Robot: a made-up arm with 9 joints. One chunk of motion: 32 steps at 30 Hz.
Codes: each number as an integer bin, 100 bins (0 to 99) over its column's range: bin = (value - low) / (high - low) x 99, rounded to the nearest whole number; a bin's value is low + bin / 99 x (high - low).
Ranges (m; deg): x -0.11..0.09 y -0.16..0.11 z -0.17..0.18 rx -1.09..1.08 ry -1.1..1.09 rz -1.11..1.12
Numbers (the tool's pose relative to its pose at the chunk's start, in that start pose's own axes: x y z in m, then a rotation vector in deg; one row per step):
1: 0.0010 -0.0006 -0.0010 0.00 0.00 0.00
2: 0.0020 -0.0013 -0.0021 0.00 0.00 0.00
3: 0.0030 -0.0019 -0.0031 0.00 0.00 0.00
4: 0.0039 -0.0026 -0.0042 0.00 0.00 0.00
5: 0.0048 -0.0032 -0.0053 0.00 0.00 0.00
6: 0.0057 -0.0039 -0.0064 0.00 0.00 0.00
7: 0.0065 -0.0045 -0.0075 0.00 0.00 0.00
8: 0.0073 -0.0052 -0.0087 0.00 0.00 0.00
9: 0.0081 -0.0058 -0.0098 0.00 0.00 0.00
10: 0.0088 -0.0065 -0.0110 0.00 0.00 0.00
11: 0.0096 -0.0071 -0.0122 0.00 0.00 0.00
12: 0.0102 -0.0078 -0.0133 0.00 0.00 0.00
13: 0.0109 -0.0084 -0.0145 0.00 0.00 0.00
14: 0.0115 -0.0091 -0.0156 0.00 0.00 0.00
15: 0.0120 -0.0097 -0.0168 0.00 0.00 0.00
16: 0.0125 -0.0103 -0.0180 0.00 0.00 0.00
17: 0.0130 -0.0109 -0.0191 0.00 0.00 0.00
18: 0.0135 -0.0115 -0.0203 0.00 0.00 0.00
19: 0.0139 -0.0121 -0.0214 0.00 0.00 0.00
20: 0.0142 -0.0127 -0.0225 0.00 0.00 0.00
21: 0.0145 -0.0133 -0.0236 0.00 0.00 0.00
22: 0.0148 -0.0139 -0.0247 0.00 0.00 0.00
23: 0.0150 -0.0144 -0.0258 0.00 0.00 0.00
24: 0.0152 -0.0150 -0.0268 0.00 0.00 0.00
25: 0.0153 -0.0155 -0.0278 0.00 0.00 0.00
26: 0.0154 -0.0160 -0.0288 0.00 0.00 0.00
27: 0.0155 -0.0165 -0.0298 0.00 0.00 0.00
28: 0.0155 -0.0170 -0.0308 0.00 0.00 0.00
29: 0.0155 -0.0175 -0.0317 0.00 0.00 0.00
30: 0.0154 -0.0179 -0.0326 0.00 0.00 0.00
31: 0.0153 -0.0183 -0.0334 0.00 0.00 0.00
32: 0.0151 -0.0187 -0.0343 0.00 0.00 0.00
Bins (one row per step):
1: 55 58 48 50 50 49
2: 55 58 47 50 50 49
3: 56 58 47 50 50 49
4: 56 58 47 50 50 49
5: 57 57 47 50 50 49
6: 57 57 46 50 50 49
7: 58 57 46 50 50 49
8: 58 57 46 50 50 49
9: 58 57 45 50 50 49
10: 59 56 45 50 50 49
11: 59 56 45 50 50 49
12: 59 56 44 50 50 49
13: 60 56 44 50 50 49
14: 60 55 44 50 50 49
15: 60 55 43 50 50 49
16: 61 55 43 50 50 49
17: 61 55 43 50 50 49
18: 61 54 42 50 50 49
19: 61 54 42 50 50 49
20: 61 54 42 50 50 49
21: 62 54 41 50 50 49
22: 62 54 41 50 50 49
23: 62 53 41 50 50 49
24: 62 53 41 50 50 49
25: 62 53 40 50 50 49
26: 62 53 40 50 50 49
27: 62 53 40 50 50 49
28: 62 52 39 50 50 49
29: 62 52 39 50 50 49
30: 62 52 39 50 50 49
31: 62 52 39 50 50 49
32: 62 52 38 50 50 49

